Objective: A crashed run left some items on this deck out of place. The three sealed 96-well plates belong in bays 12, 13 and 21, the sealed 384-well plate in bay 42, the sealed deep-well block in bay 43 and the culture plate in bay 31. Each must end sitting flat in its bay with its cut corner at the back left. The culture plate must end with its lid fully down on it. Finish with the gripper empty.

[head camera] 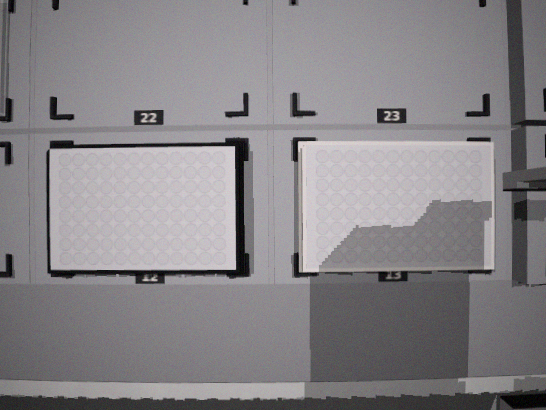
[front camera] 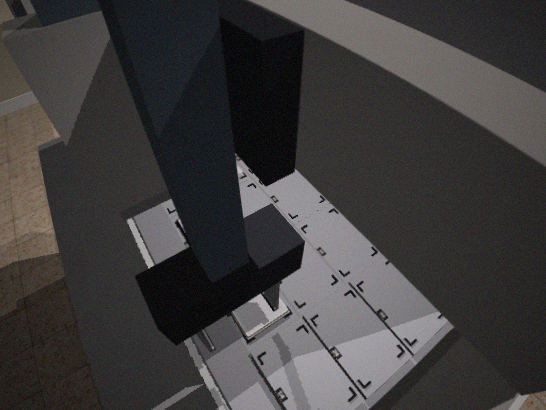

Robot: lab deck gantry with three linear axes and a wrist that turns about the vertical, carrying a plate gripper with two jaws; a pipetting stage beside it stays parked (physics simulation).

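Frame: origin at the robot's base, x ahead, y right, z down, level; millimetres.
Where they show: gripper, fingertip midpoint: (head camera: pixel 537 293) (front camera: pixel 239 320).
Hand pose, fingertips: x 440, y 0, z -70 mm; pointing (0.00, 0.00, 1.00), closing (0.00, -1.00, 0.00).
Note:
Things, the pixels of their top centre, and the offset from my fingertips. "pt": a spot on its surface instead.
- pale sealed 96-well plate at its top centre: (head camera: pixel 400 206) (front camera: pixel 249 294) dz +56, dx -48, dy -43 mm
- pale item at a spot on its surface: (head camera: pixel 3 65) pt dz +66, dx -312, dy -141 mm
A white sealed 96-well plate with a black rim (head camera: pixel 142 210) lies in bay 12 in the head view. A pale sealed 96-well plate (head camera: pixel 395 185) (front camera: pixel 251 319) lies in bay 13, partly in shadow. Both look flat and roughly square to their corner marks; their cut corners cannot be made out. My gripper (front camera: pixel 242 327) (head camera: pixel 527 290) is open and empty, above the bay 13 plate in the front view, its jaws spread across the plate's short side. Its dark body hides much of that plate. In the head view, parts of the jaws show at the right edge.
Bays 22 (head camera: pixel 148 117) and 23 (head camera: pixel 391 116) show no item in their visible parts. The edge of a pale item (head camera: pixel 3 65) shows at the upper left of the head view. The gantry column (front camera: pixel 185 140) and a dark block (front camera: pixel 267 100) hide much of the far deck.

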